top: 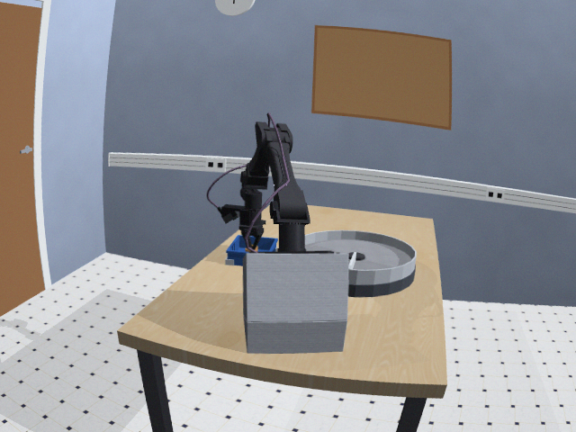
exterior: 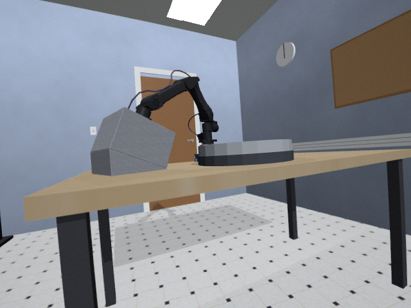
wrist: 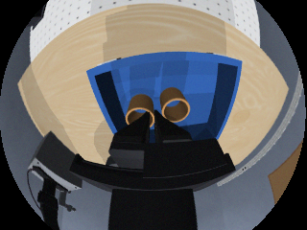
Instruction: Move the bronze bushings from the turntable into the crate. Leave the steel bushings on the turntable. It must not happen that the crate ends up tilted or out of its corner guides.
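Now: hand 3 cm short of the blue crate, 2 cm above it and 1 cm to the right of it. The rest, counted from my hand: grey turntable 35 cm to the right, 2 cm ahead, 1 cm above.
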